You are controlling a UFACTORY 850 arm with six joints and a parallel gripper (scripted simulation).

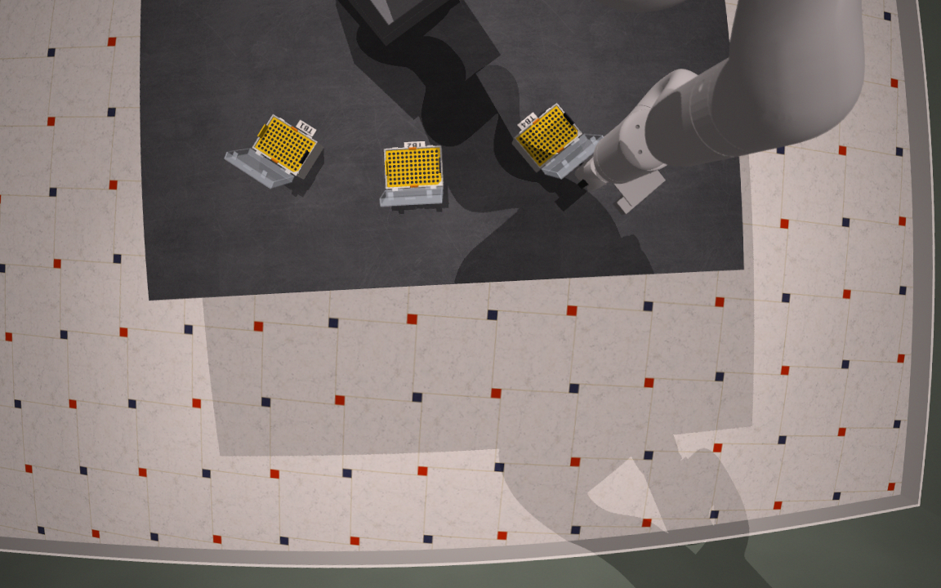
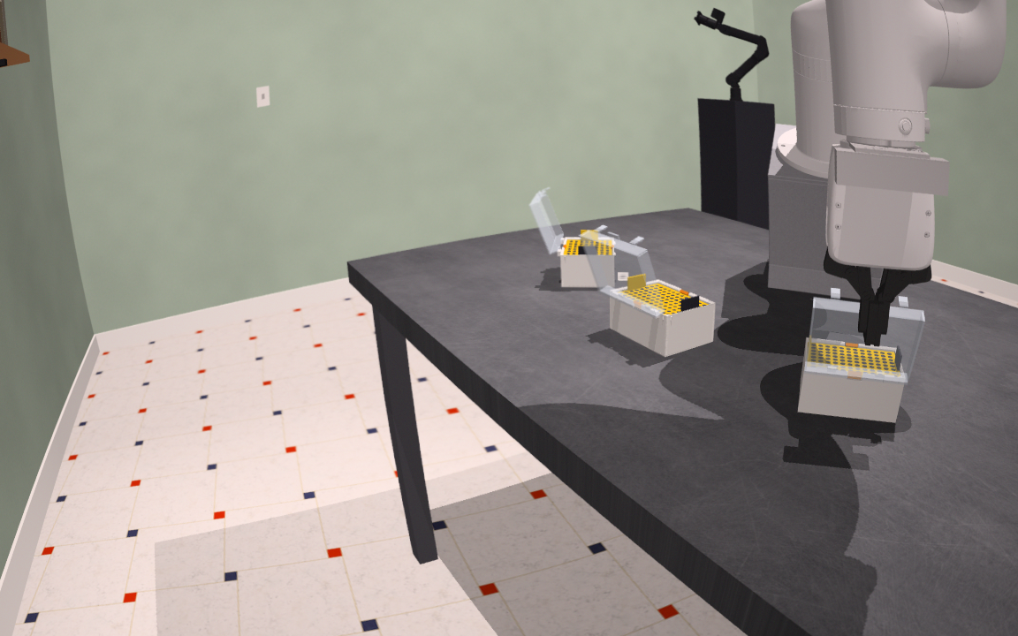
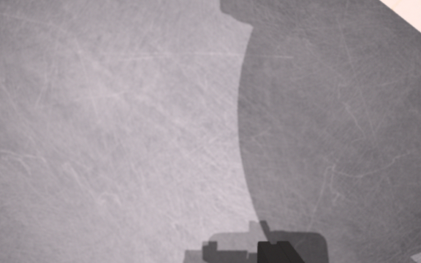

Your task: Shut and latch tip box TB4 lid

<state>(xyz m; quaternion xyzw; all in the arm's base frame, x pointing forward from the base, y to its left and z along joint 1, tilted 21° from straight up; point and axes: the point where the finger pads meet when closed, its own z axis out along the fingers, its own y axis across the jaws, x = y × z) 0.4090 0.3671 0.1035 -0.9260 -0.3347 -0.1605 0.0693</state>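
My gripper is now 40 mm past the clear lid, 40 mm to the left of it and 40 mm above it. The rest, counted from my hand: tip box 80 mm behind, 70 mm to the right, 80 mm below; then label 130 mm behind, 120 mm to the right, 140 mm below.
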